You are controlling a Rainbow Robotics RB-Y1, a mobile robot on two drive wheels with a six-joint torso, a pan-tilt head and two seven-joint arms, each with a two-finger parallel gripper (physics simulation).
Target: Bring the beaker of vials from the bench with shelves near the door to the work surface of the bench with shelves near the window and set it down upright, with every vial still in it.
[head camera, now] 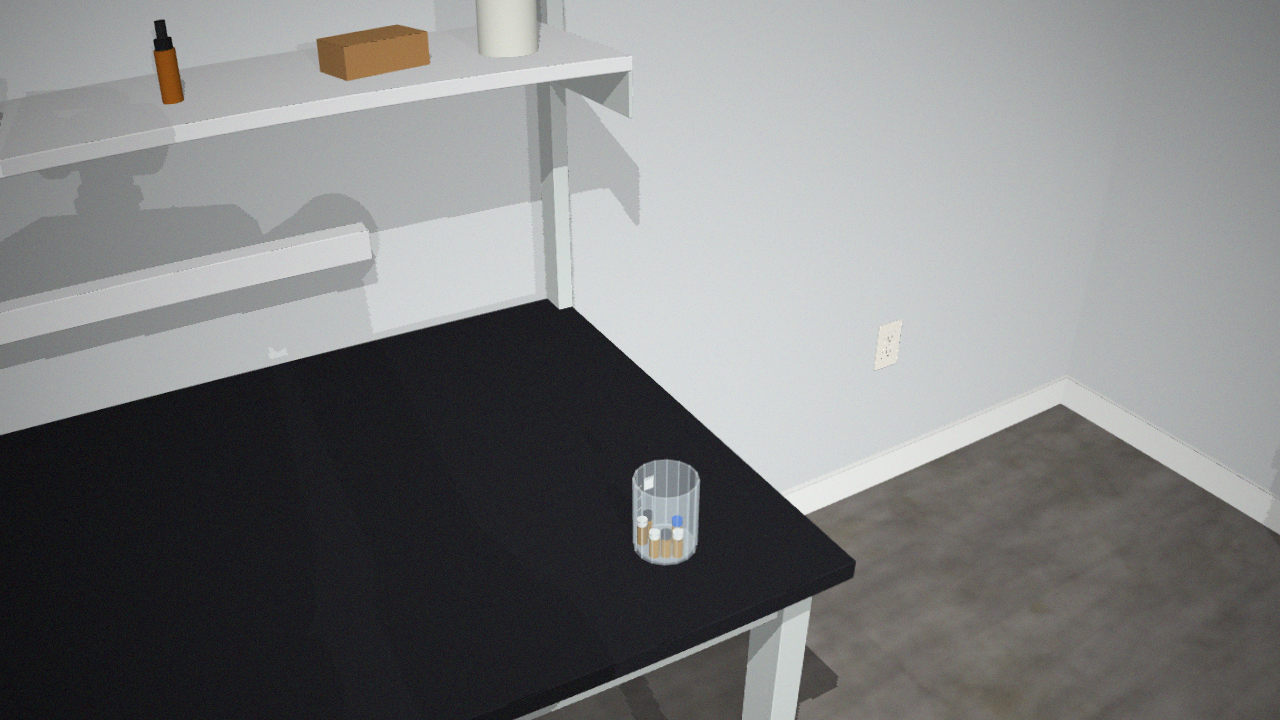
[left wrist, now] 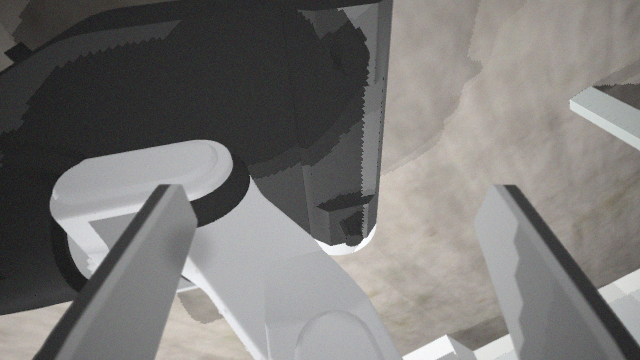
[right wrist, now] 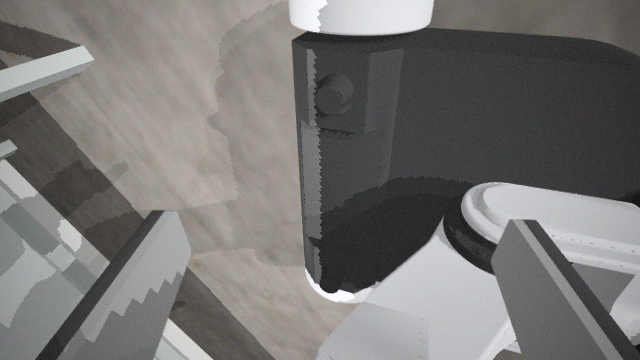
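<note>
A clear glass beaker [head camera: 665,512] stands upright on the black top of the bench [head camera: 402,501], near its right end, in the head camera view. Several small amber vials with white, grey and blue caps stand in its bottom. My left gripper [left wrist: 333,203] is open with its fingers wide apart and nothing between them. My right gripper [right wrist: 339,236] is also open and holds nothing. Both hang over the floor beside my own base, and neither shows in the head camera view.
A shelf [head camera: 268,113] above the bench bears an amber dropper bottle [head camera: 169,73], a brown box [head camera: 374,51] and a white cylinder [head camera: 507,26]. A white rail [head camera: 187,268] runs below the shelf. A wall with an outlet [head camera: 887,344] stands behind the bench's right end.
</note>
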